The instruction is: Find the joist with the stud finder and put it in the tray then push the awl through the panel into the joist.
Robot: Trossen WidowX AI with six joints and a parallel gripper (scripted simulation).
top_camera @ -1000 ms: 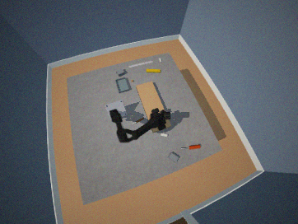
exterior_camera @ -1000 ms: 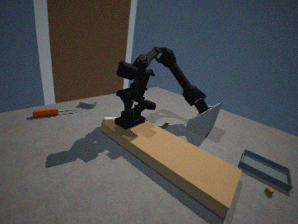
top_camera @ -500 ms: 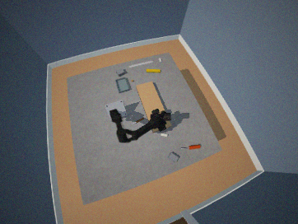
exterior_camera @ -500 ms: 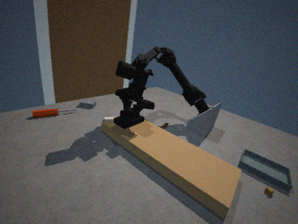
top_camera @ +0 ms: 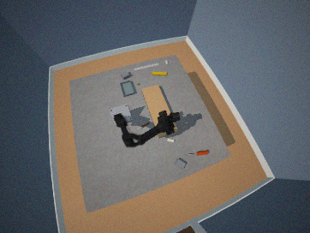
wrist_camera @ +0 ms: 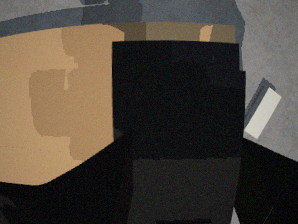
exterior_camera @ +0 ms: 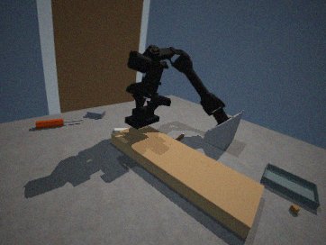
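My gripper tip is 20 mm past the black stud finder and 20 mm below it. From my gripper tip the other things lie so: small orange cube: 100 mm behind, 550 mm to the left, 110 mm below; awl: 200 mm behind, 90 mm to the left, 110 mm below; small grey block: 330 mm to the right, 100 mm below.
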